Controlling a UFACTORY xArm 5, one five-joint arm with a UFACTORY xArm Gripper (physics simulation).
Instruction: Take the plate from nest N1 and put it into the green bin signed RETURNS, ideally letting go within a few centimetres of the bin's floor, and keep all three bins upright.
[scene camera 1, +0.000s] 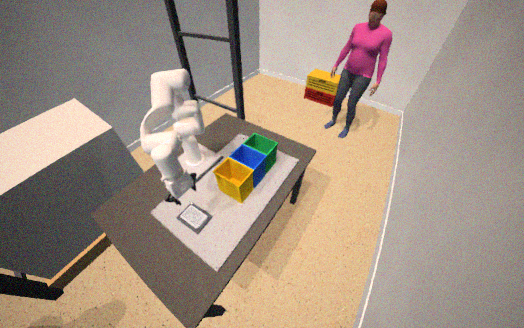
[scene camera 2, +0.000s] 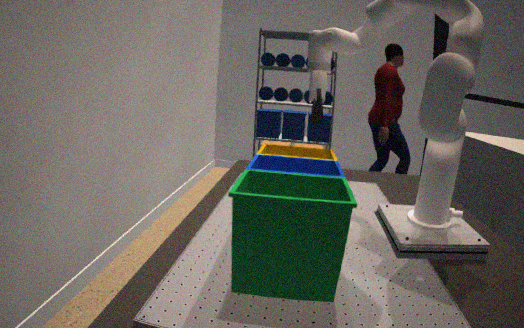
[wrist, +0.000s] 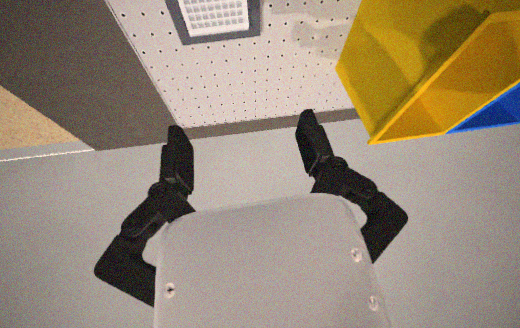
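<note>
The white gridded plate lies flat in the dark-framed nest near one end of the perforated board. My gripper is open and empty, above the board and beside the nest, pointing down at a tilt. The green bin stands upright at the far end of the bin row from the nest. The blue bin stands upright in the middle, and the yellow bin upright nearest the nest. Bin signs and nest label are not readable.
The perforated board lies on the dark table. The arm's base plate stands beside the bin row. A person in pink and a person in red stand away from the table. A shelf rack is behind.
</note>
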